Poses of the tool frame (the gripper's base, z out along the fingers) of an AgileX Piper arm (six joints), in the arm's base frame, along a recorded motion.
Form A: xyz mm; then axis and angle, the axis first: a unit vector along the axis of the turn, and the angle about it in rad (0 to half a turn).
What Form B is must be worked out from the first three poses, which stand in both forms.
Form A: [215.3 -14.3 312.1 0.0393 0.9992 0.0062 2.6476]
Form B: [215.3 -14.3 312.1 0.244 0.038 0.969 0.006]
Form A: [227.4 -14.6 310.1 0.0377 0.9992 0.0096 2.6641]
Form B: [227.4 -14.6 310.1 0.236 0.037 0.971 0.009]
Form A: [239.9 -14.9 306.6 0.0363 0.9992 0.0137 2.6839]
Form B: [239.9 -14.9 306.6 0.227 0.035 0.973 0.013]
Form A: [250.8 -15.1 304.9 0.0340 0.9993 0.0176 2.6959]
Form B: [250.8 -15.1 304.9 0.221 0.033 0.975 0.017]
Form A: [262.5 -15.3 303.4 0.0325 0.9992 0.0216 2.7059]
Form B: [262.5 -15.3 303.4 0.216 0.032 0.976 0.021]
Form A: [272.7 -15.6 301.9 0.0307 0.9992 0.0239 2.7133]
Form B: [272.7 -15.6 301.9 0.213 0.030 0.976 0.023]
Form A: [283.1 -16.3 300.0 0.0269 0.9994 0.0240 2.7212]
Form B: [283.1 -16.3 300.0 0.209 0.026 0.977 0.023]
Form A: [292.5 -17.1 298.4 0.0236 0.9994 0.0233 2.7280]
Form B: [292.5 -17.1 298.4 0.205 0.023 0.978 0.023]
